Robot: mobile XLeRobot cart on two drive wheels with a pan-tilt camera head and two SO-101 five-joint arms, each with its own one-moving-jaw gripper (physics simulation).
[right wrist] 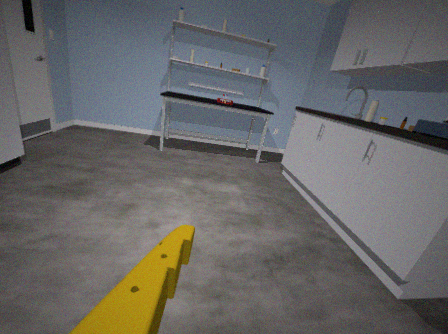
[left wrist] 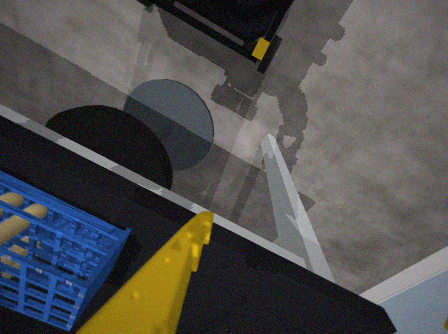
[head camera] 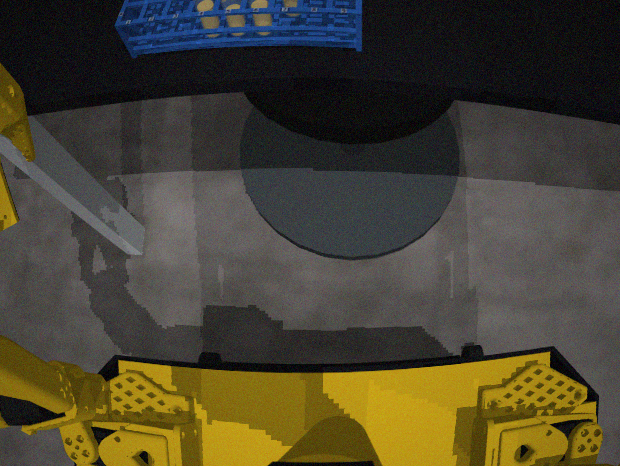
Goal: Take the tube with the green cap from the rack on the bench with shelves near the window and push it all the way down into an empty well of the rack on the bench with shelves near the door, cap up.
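Where they show: left hand at its tool point: (left wrist: 212, 223) (head camera: 28, 157); right hand at its tool point: (right wrist: 192, 240); left arm's base at its link origin: (head camera: 120, 441); right arm's base at its link origin: (head camera: 549, 434).
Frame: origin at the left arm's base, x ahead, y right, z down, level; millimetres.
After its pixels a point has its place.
Note:
A blue rack (head camera: 245, 37) {x 315, y 87, z -2 mm} (left wrist: 52, 267) {x 374, y 30, z -18 mm} stands on a black top, at the top of the head view and the lower left of the left wrist view. Pale lower parts of several tubes show in it; their caps are out of view, so the green cap does not show. My left gripper (head camera: 26, 145) (left wrist: 202, 227) is open and empty, left of and nearer than the rack in the head view. One notched jaw shows in its wrist view, right of the rack. My right gripper (right wrist: 184, 237) is open and empty above the floor. A small red rack (right wrist: 225, 102) {x -2957, y -198, z -8 mm} stands on a distant bench with shelves (right wrist: 187, 98) {x -2898, y 305, z 20 mm}.
A grey slanted beam (head camera: 117, 227) {x 340, y -264, z 608 mm} (left wrist: 287, 200) {x 334, y -265, z 246 mm} stands near my left gripper. A grey round base (head camera: 350, 215) {x 393, y 168, z 744 mm} (left wrist: 192, 112) {x 403, y 96, z 745 mm} lies before my cart. In the right wrist view, white cabinets (right wrist: 345, 165) {x -1492, y -996, z 220 mm} with a sink tap line the right and a door (right wrist: 32, 75) {x -2982, y 2097, z 54 mm} stands far left.

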